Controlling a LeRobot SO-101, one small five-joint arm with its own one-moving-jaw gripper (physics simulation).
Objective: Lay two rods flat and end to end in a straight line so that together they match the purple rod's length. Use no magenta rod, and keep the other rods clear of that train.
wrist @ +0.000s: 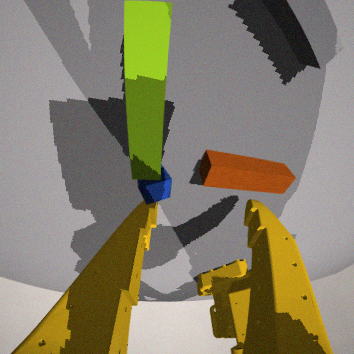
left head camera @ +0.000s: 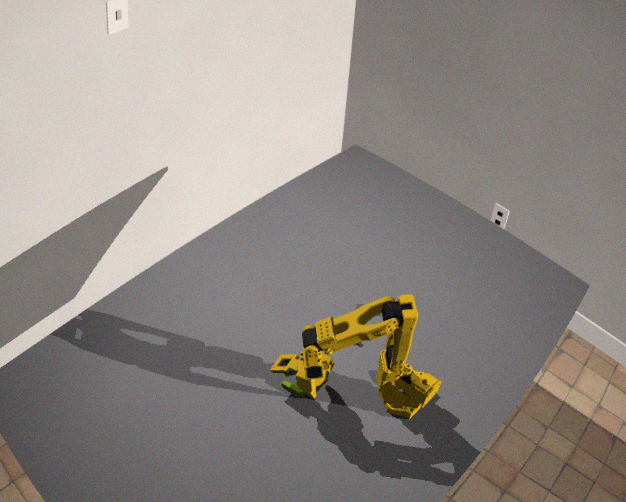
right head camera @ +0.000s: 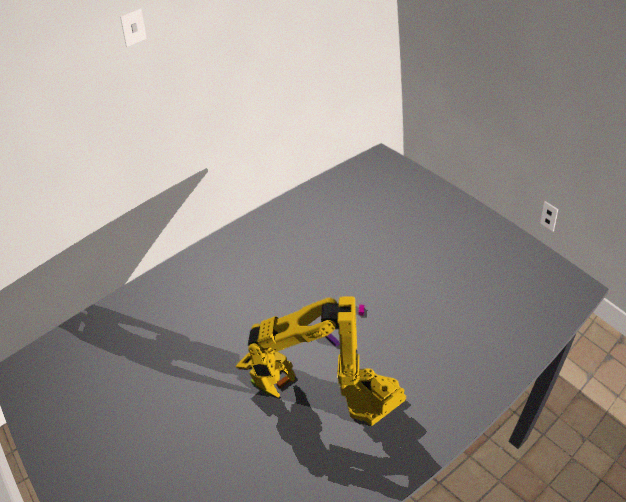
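Seen in the pictures: end effector, tool point: point(wrist: 156, 208) point(left head camera: 313, 395) point(right head camera: 278, 394); arm's base, origin of the base link: point(wrist: 248, 266) point(left head camera: 398, 390) point(right head camera: 367, 395).
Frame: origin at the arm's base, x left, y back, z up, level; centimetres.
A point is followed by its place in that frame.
My gripper point(left head camera: 322, 386) @[x 12.6, y -10.7, z 1.1 cm] point(right head camera: 286, 388) @[x 12.6, y -10.7, z 1.1 cm] point(wrist: 202, 205) is open and empty, its jaws low over the table in a V-shaped gap. A lime rod point(left head camera: 292, 388) @[x 14.1, y -14.7, z 1.0 cm] point(wrist: 145, 75) lies flat, pointing away from the left jaw in the wrist view. A short blue rod point(wrist: 156, 189) @[x 12.8, y -11.9, z 1.2 cm] shows at the lime rod's near end, right at the left jaw's tip; it looks turned against the lime rod, and whether they touch is unclear. An orange rod point(right head camera: 283, 382) @[x 10.1, y -12.5, z 0.9 cm] point(wrist: 245, 172) @[x 9.8, y -13.3, z 1.0 cm] lies crosswise beyond the right jaw's tip, apart from both. The purple rod point(right head camera: 332, 339) @[x -3.6, y -14.6, z 1.0 cm] is partly hidden behind the arm.
A magenta rod point(right head camera: 361, 309) @[x -13.0, y -16.6, z 1.0 cm] lies behind the arm in the right head view, farther back than the purple rod. The grey table point(left head camera: 219, 292) @[x 6.6, y -43.2, z 0.0 cm] point(right head camera: 250, 271) @[x -3.2, y -42.5, z 0.0 cm] carries the arm's base and broad arm shadows. Walls stand along its back edges.
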